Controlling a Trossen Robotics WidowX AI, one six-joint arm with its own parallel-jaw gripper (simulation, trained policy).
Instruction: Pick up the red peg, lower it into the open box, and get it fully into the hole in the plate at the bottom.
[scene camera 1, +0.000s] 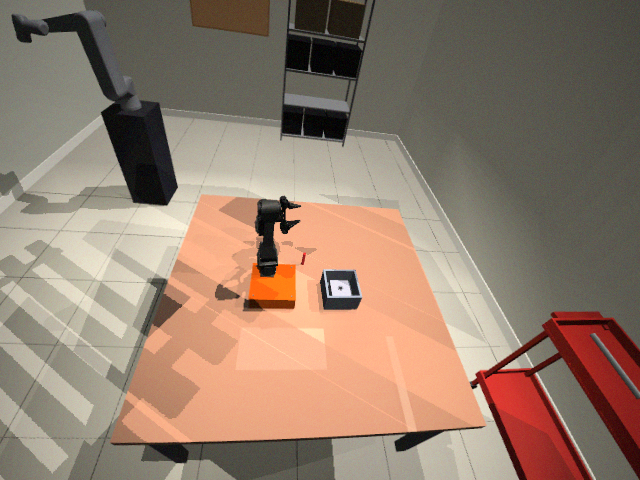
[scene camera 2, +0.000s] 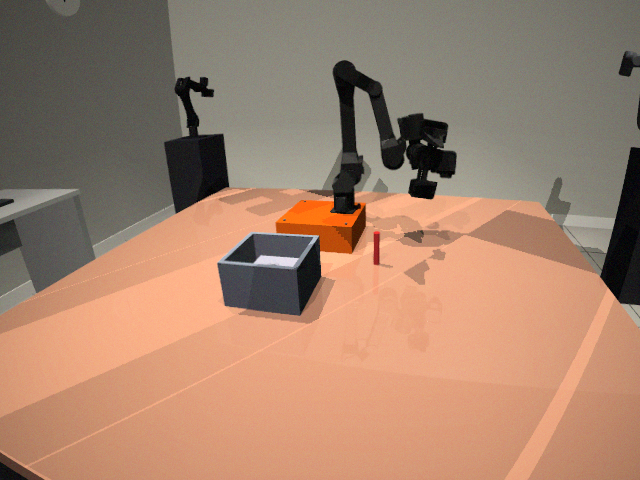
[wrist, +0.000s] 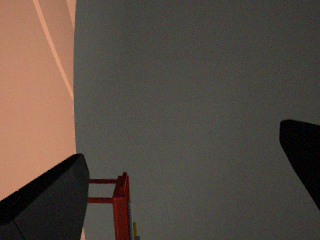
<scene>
I see my gripper and a grey box.
My gripper also shows in the wrist view.
</scene>
